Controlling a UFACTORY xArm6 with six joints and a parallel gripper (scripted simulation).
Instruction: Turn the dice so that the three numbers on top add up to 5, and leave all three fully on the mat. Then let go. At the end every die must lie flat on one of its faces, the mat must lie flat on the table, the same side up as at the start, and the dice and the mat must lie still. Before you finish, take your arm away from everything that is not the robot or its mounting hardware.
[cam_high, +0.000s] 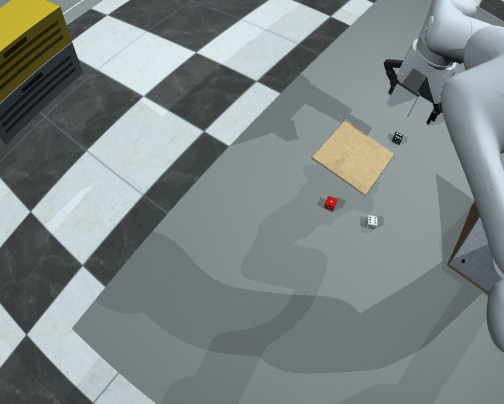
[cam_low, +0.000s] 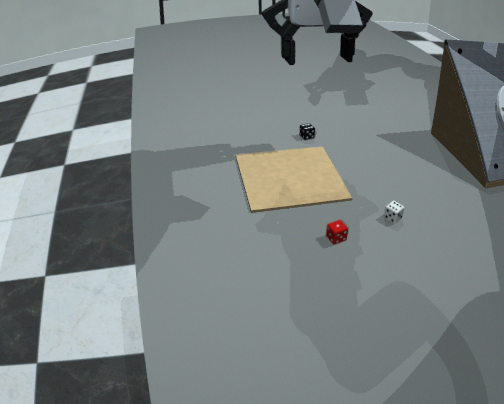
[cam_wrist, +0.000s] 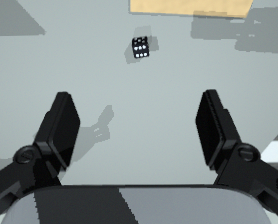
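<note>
My hand is 15 cm above the black die, 3 cm to the left of it and 1 cm short of it. Also, from my hand: red die (22 cm to the left, 15 cm below, 2 cm ahead); then white die (19 cm to the left, 15 cm below, 7 cm behind); then tan mat (16 cm below, 8 cm to the left, 5 cm ahead).
</note>
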